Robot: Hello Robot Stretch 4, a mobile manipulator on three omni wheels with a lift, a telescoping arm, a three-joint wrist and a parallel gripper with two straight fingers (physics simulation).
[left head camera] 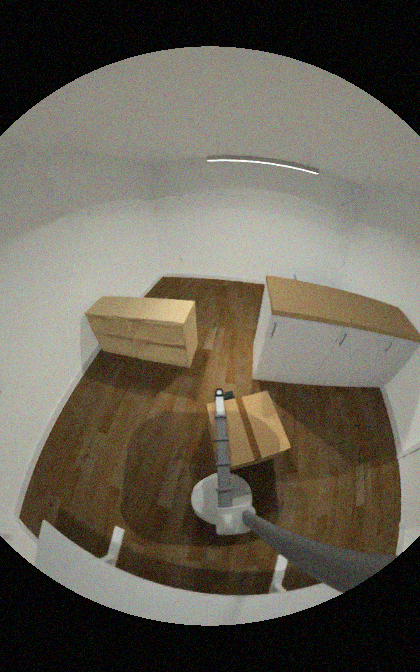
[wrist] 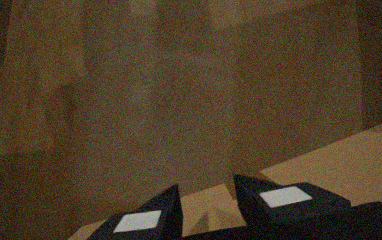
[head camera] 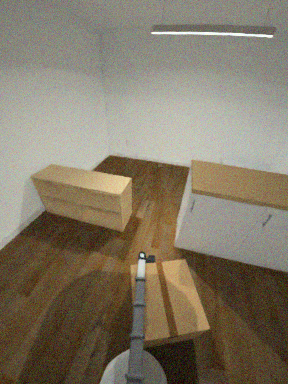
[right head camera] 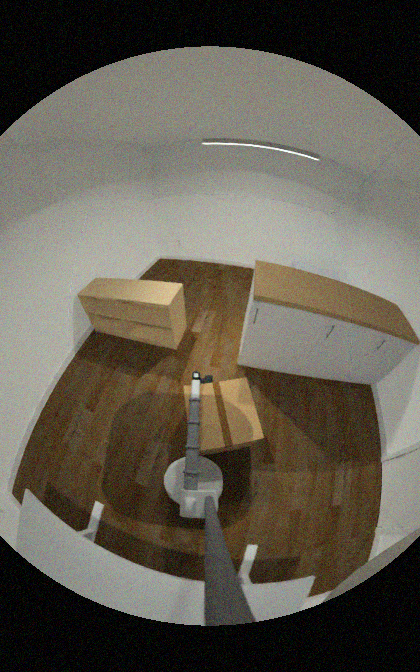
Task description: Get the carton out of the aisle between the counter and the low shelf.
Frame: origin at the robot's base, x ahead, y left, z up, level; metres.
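Seen in the pictures: gripper, fingertip midpoint: (wrist: 208, 195).
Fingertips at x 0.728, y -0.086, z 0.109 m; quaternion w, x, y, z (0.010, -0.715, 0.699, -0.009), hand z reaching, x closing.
Observation:
A point is followed by its place in that frame.
The carton (head camera: 187, 300) {x 0.439, y -0.325, z 0.379 m} (left head camera: 265, 425) (right head camera: 240, 415) (wrist: 342, 162) {x 0.719, y -0.228, z 0.051 m} is a tan box with a brown tape strip. It stands on the floor on the near side of the gap between the low shelf (head camera: 80, 195) {x 1.511, y 0.836, z 0.361 m} (left head camera: 145, 330) (right head camera: 130, 310) and the counter (head camera: 240, 185) {x 1.146, y -0.803, z 0.883 m} (left head camera: 330, 305) (right head camera: 320, 290), a little apart from both. My gripper (head camera: 150, 259) (left head camera: 229, 395) (right head camera: 207, 379) (wrist: 208, 195) {x 0.728, y -0.086, z 0.109 m} is open, at the carton's far edge on the left, with my arm over the carton's left part. In the wrist view the carton's edge shows below the fingertips; whether they touch it is unclear.
The shelf is at the left near the wall, the counter at the right. Floor runs back between them to the far wall. A white piece of furniture (left head camera: 75, 555) (right head camera: 55, 535) with legs stands behind my base. My round white base part (left head camera: 202, 500) (right head camera: 175, 480) is close to the carton.

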